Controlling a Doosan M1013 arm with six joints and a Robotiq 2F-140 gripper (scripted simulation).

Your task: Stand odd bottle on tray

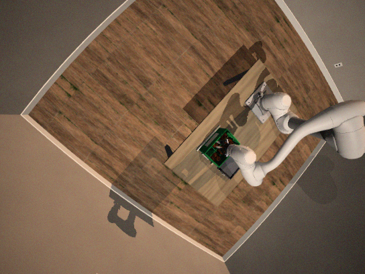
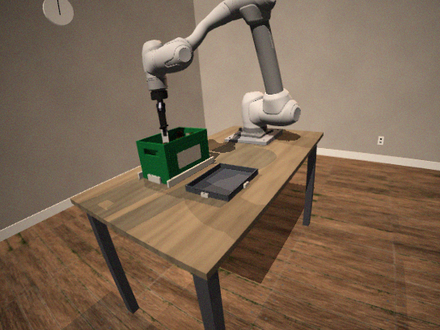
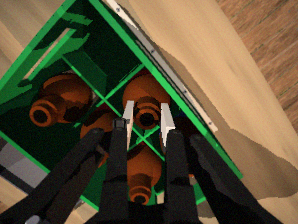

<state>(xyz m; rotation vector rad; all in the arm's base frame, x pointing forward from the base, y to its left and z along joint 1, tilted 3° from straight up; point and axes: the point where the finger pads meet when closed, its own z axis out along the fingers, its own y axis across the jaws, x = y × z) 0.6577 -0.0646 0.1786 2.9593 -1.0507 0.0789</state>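
Now: hand 10 mm past the green crate, 50 mm to the right of it and 90 mm above it. Also, from my hand: dark grey tray 20 mm behind, 320 mm to the left, 160 mm below.
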